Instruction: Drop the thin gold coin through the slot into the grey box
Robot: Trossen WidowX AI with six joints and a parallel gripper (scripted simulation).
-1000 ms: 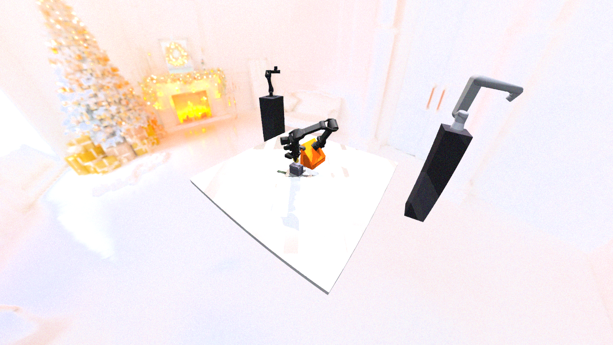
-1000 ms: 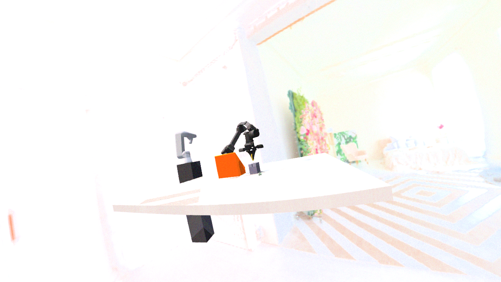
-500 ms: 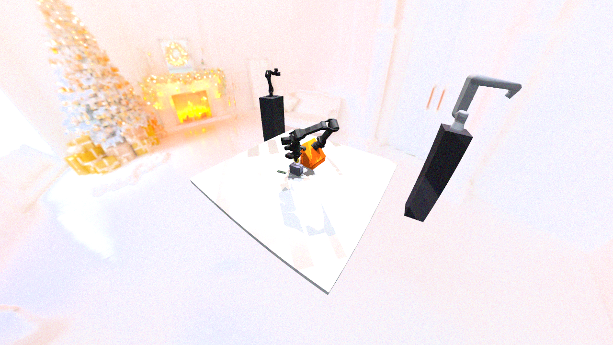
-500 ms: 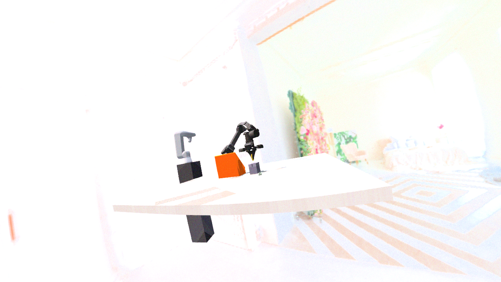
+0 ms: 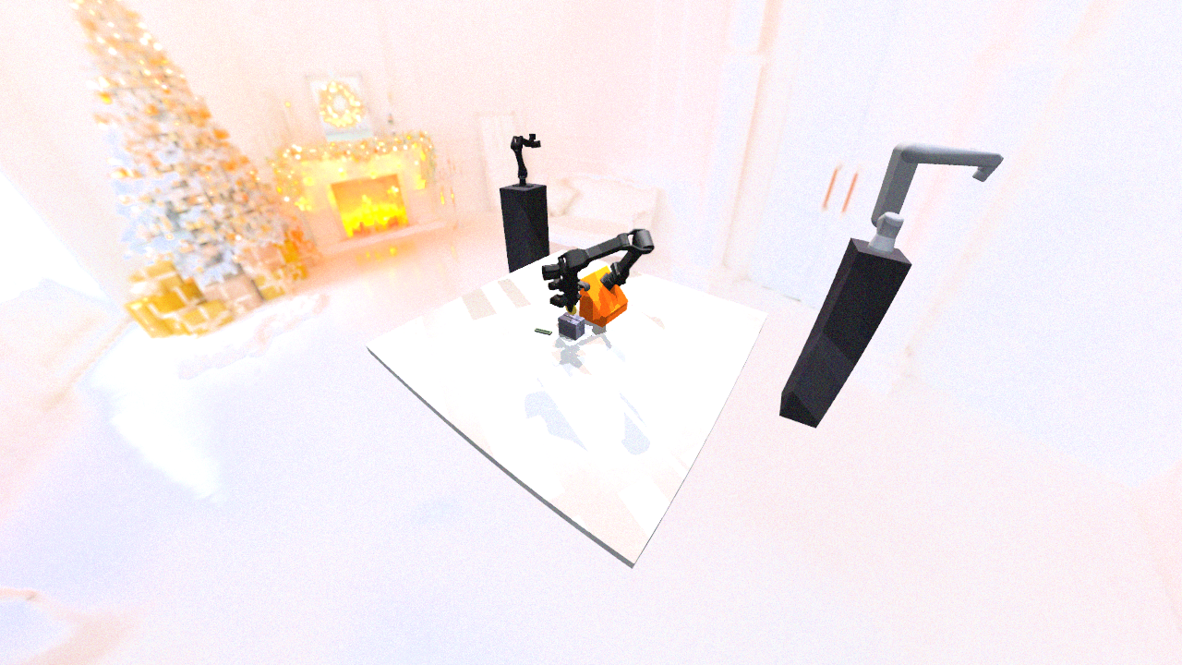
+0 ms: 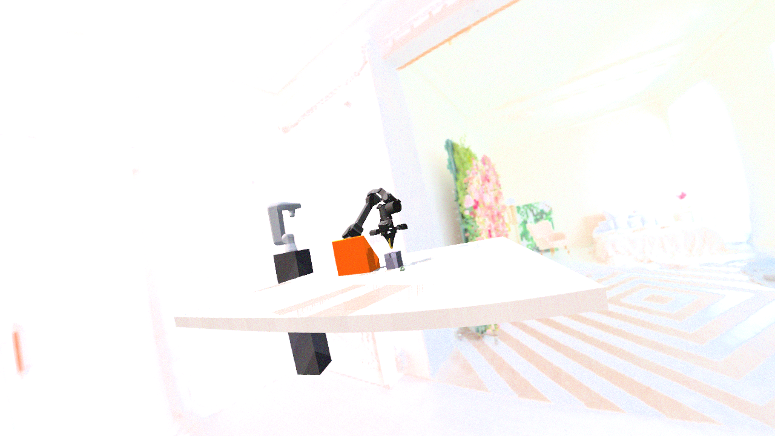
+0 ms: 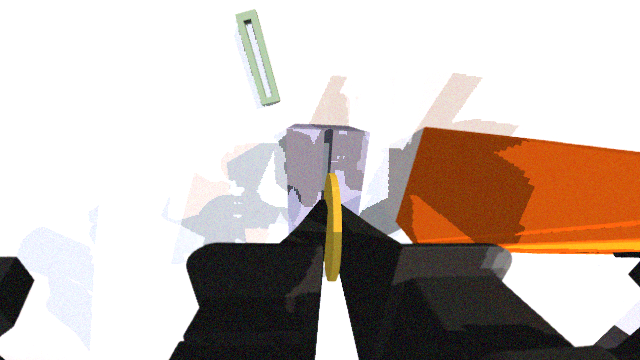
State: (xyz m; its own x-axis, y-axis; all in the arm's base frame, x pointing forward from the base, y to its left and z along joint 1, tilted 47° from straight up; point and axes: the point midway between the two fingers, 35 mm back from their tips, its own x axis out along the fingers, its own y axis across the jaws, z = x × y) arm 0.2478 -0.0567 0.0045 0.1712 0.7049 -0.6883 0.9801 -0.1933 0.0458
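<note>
Right now my gripper tip is 2 cm below the gold coin.
</note>
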